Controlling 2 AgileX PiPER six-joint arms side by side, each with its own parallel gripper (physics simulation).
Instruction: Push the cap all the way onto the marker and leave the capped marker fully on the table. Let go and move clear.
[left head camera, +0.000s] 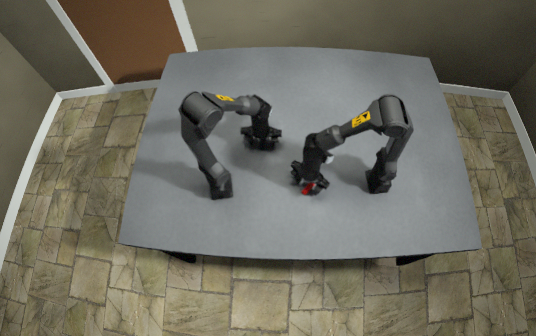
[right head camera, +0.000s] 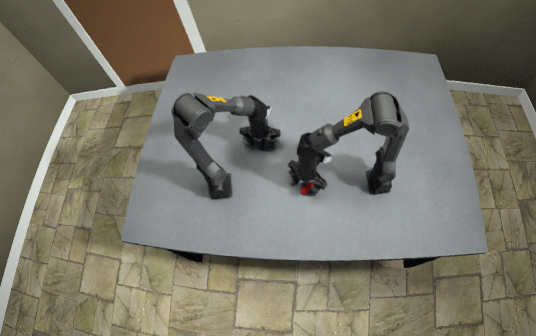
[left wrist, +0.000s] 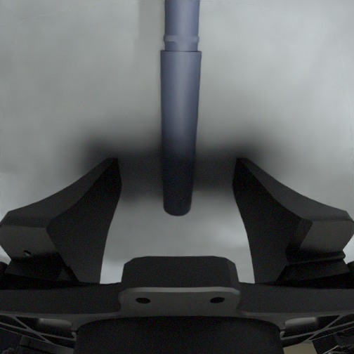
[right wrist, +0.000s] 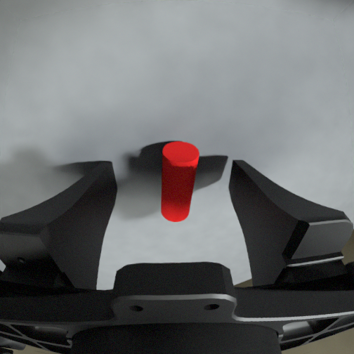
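The dark blue marker (left wrist: 180, 120) lies between the spread fingers of my left gripper (left wrist: 176, 171) in the left wrist view, apart from both; its far end runs out of the top of that view. The left gripper hides the marker in the head views. The red cap (right wrist: 178, 182) (left head camera: 307, 188) (right head camera: 307, 189) lies on its side between the spread fingers of my right gripper (right wrist: 172, 174), with a gap to each finger. Both grippers are open and low over the table. The marker and the cap are apart from each other.
The grey table (left head camera: 300, 225) (right head camera: 300, 225) carries both arms. The left arm's base (left head camera: 221, 189) (right head camera: 220, 188) stands at the left and the right arm's base (left head camera: 378, 182) (right head camera: 379, 183) at the right. The table's front edge lies below the cap in the head views.
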